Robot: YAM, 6 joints.
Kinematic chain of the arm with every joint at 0, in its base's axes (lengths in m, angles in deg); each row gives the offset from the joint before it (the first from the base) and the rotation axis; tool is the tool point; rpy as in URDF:
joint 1: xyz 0 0 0.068 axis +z
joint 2: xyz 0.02 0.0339 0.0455 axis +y
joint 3: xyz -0.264 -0.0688 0 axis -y
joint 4: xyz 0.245 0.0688 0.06 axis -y
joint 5: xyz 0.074 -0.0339 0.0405 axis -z
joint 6: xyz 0.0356 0 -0.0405 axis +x
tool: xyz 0 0 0 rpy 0 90 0
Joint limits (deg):
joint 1: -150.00..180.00
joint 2: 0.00..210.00
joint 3: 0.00..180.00
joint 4: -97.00..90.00
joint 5: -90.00..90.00
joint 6: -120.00..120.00
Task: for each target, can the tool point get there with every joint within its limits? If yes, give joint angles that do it. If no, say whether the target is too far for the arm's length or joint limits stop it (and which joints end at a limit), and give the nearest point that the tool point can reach.
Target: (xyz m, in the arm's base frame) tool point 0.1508 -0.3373 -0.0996
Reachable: yes | joints -60.64 159.43 83.63 -26.10 72.25 -6.85
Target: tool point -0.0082 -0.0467 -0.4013
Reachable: no: joint limits stop it (at a limit: joint 2) | nearest point -0.0139 -0.0791 -0.3388 | short by 0.071 m
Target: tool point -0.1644 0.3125 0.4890
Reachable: yes | joints 115.13 95.16 86.90 65.02 -27.00 -23.54
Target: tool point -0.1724 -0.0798 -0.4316
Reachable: no: joint limits stop it (at a limit: joint 1, joint 2) | nearest point -0.1741 -0.0929 -0.3760 | short by 0.057 m
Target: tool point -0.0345 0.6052 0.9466
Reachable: no: too far | nearest point -0.0216 0.3795 0.6253 | short by 0.393 m
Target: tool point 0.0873 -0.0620 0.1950
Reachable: yes | joints -53.79 52.29 28.89 -70.36 -71.45 -78.50
